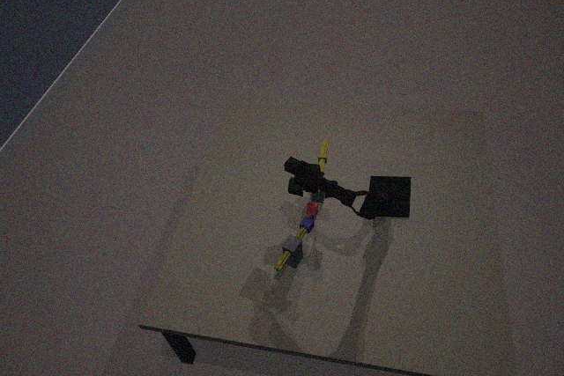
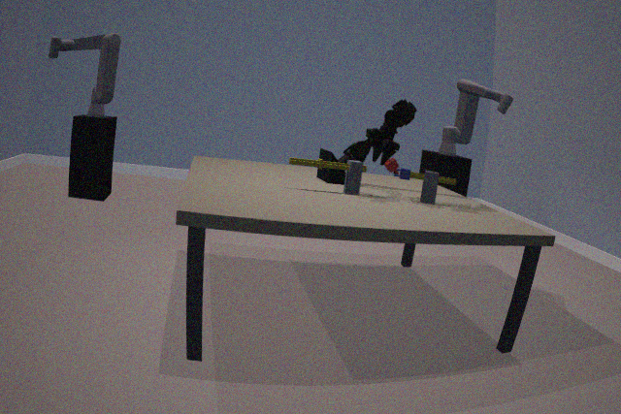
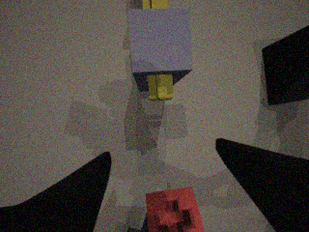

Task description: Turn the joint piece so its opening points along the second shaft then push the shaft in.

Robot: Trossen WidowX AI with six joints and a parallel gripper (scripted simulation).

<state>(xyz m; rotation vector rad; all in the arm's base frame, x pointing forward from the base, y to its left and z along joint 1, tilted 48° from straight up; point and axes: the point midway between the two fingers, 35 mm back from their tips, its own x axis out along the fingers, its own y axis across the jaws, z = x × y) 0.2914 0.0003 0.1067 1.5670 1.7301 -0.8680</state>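
The red square joint piece lies 60 mm to the left of my gripper tip.
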